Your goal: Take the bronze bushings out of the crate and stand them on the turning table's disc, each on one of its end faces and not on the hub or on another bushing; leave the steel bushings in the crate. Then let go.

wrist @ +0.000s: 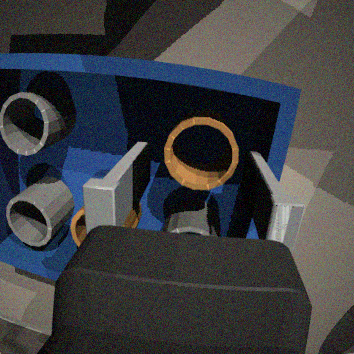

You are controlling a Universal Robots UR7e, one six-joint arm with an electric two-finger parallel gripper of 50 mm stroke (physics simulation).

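Places are measured from the arm's base along level axes (x back, y right, z up), in metres.
Pixels of known places: gripper, between the fingertips: (196, 165).
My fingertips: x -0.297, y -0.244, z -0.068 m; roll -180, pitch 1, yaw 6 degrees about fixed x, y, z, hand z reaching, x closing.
Ahead of a thing's pixels: the offset from my fingertips to its top centre.
The blue crate {dy -0.024, dx -0.051, dz +0.012 m} (175, 73) holds the bushings. A bronze bushing {dy +0.008, dx +0.001, dz +0.005 m} (200, 180) stands near its back right, its open end facing the camera. Another bronze bushing {dy -0.054, dx -0.050, dz +0.005 m} (75, 228) is lower left, largely hidden behind the left finger. Steel bushings lie in the crate: one at upper left (47, 126), one at lower left (59, 202), and one {dy -0.054, dx +0.007, dz +0.005 m} (189, 220) below the first bronze bushing, partly hidden by the gripper body. My gripper (196, 165) is open and empty, its fingertips to the left and right of the first bronze bushing, apart from it. The turning table's disc cannot be made out.
The crate's right wall (290, 130) runs close beside the right finger. The dark gripper body hides the crate's near right part. Patchy brown-grey surface and dark shadows show beyond the crate. A pale curved edge shows at the lower left.
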